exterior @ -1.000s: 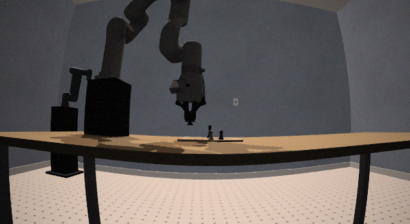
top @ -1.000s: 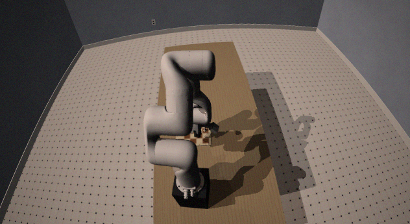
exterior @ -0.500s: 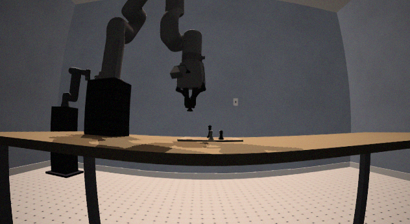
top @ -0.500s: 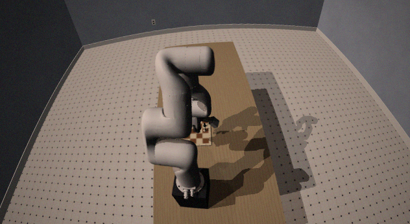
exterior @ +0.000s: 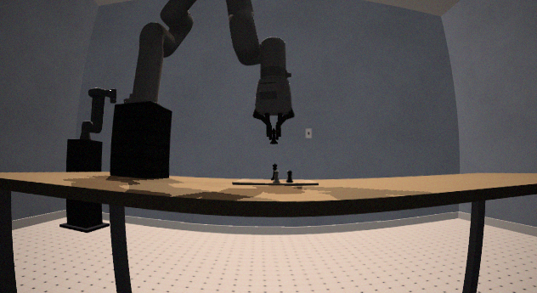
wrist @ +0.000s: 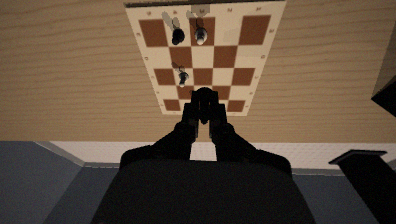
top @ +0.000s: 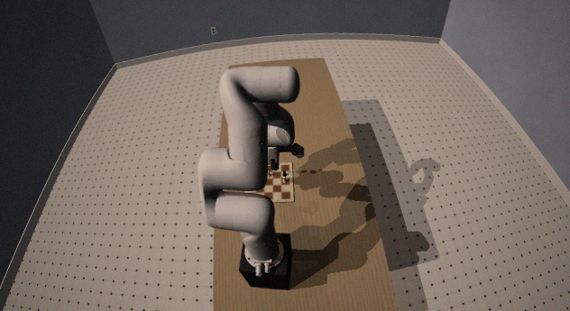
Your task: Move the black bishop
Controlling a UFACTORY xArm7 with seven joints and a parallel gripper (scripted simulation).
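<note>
Right now my hand is 1 cm short of the chessboard, 4 cm to the right of it and 14 cm above it. Also, from my hand: black pawn (5 cm ahead, 3 cm to the right, 12 cm below); then black bishop (1 cm below).
</note>
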